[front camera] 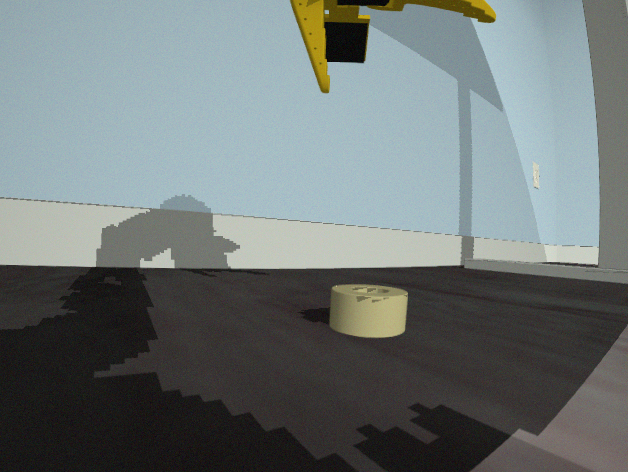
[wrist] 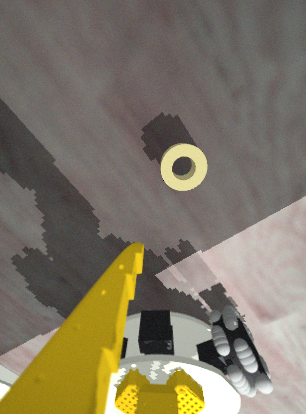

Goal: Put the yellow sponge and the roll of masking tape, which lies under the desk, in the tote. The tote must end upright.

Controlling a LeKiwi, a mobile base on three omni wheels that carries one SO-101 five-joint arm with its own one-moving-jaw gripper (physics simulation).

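Places are measured from the arm's base along level axes (x ahead, y left, z up), in metres.
Pixels of known places: hand at its tool point: (front camera: 329, 85) (wrist: 142, 254); arm's base at its link origin: (wrist: 158, 380).
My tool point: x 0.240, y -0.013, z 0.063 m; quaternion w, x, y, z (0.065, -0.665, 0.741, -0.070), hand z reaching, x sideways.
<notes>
For each thing: its top centre in the pictures, then the offset to it from my tool point. "spot": a spot on its surface instead.
- masking tape at its top centre: (front camera: 369, 289) (wrist: 183, 168) 0.011 m ahead, 0.033 m right, 0.128 m down
- grey desk leg at a spot on its surface: (front camera: 612, 126) spot: 0.293 m ahead, 0.593 m right, 0.158 m up
The roll of masking tape (front camera: 368, 312) (wrist: 199, 167) is pale yellow and lies flat on the dark shaded floor. It is right of centre in the front view and a little above and right of the middle in the wrist view. My gripper (front camera: 408, 54) is wide open and empty, high at the top of the front view, apart from the roll. In the wrist view one notched yellow jaw shows at the lower left, its tip below and left of the roll. The yellow sponge and the tote do not show.
A grey desk leg (front camera: 612, 126) stands at the right edge, with a grey foot bar (front camera: 533, 270) along the floor. A blue wall (front camera: 152, 126) with a white baseboard (front camera: 304, 246) stands behind the roll. My base's wheel (wrist: 241, 352) shows at the lower right.
</notes>
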